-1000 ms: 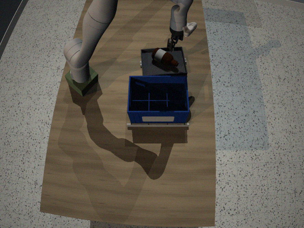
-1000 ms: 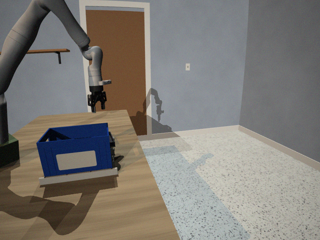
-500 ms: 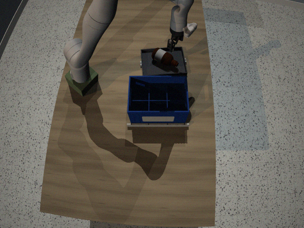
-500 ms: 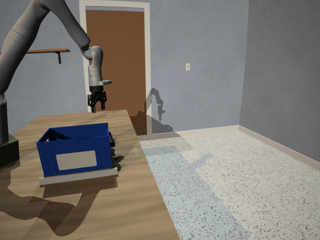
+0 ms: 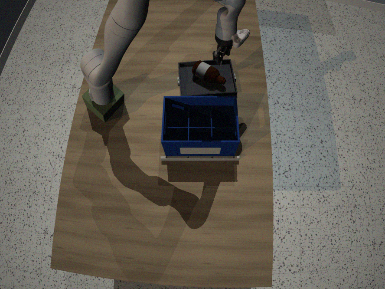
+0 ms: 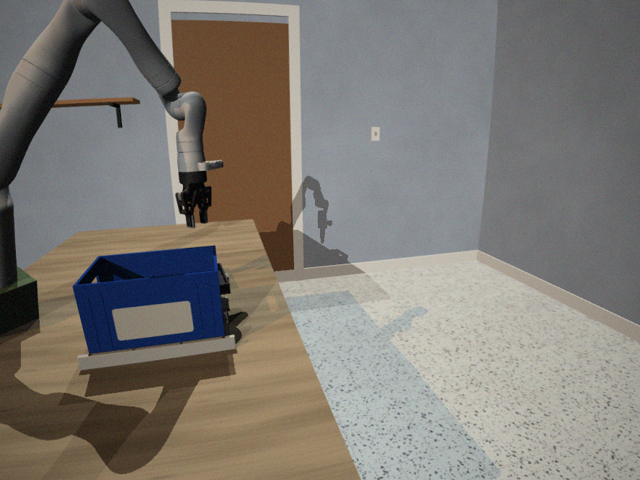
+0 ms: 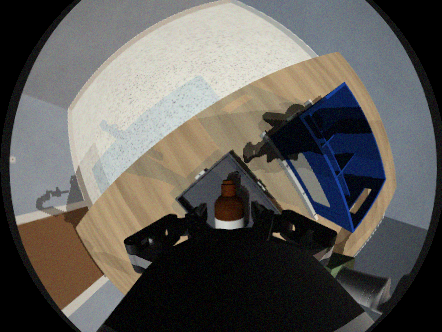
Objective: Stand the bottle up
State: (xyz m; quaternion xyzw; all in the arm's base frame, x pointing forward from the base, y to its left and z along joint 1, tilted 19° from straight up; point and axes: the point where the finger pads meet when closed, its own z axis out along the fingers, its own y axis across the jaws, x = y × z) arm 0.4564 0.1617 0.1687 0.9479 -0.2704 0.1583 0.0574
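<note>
Now: hand 5 cm past the brown bottle, 3 cm to the right of it and 16 cm above it. Also, from my hand: tray (6 cm behind, 3 cm to the left, 19 cm below); then blue crate (9 cm behind, 26 cm to the right, 12 cm below).
</note>
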